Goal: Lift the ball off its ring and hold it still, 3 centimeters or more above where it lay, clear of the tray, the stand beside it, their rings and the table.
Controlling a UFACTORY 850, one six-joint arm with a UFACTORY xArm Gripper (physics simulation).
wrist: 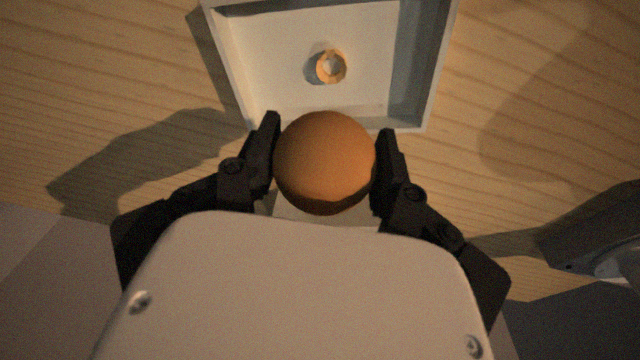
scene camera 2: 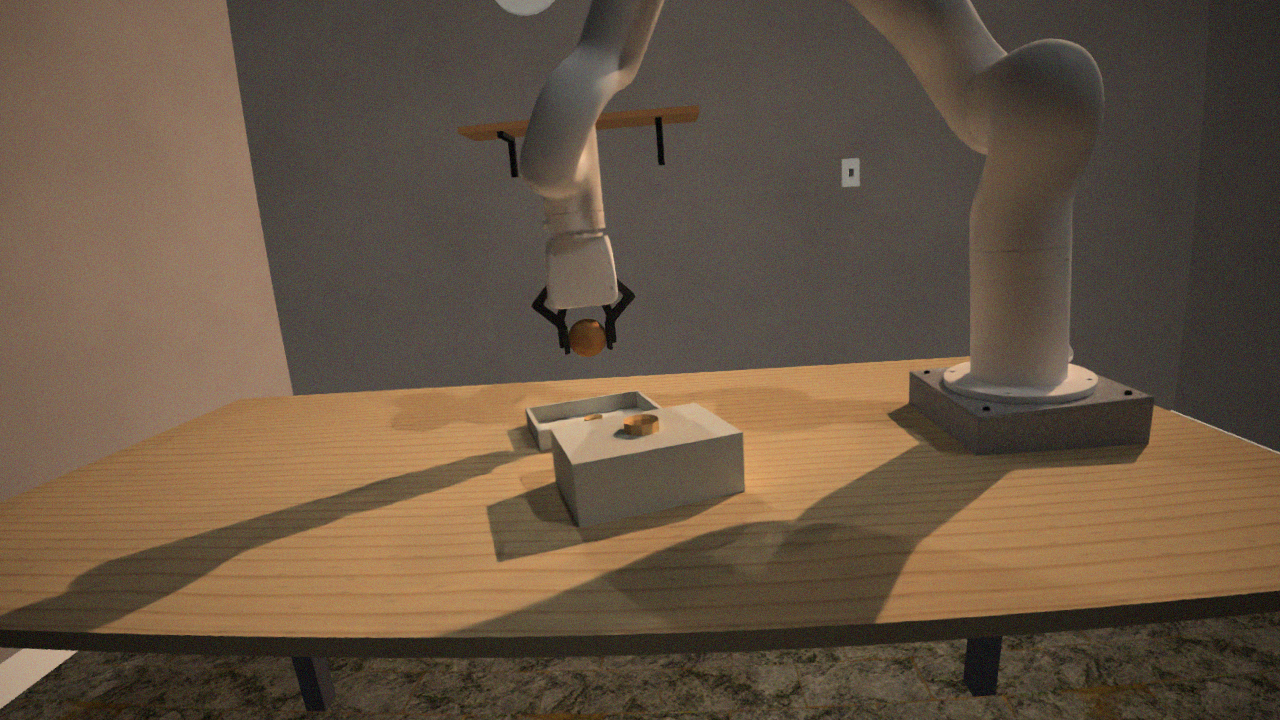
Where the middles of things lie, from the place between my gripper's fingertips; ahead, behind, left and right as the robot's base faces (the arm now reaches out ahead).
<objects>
The orange ball (scene camera 2: 587, 337) is 2 cm above my hand. Round my hand: pale tray (scene camera 2: 540, 418) 11 cm below; pale stand (scene camera 2: 607, 469) 5 cm behind, 24 cm to the left, 8 cm below.
</objects>
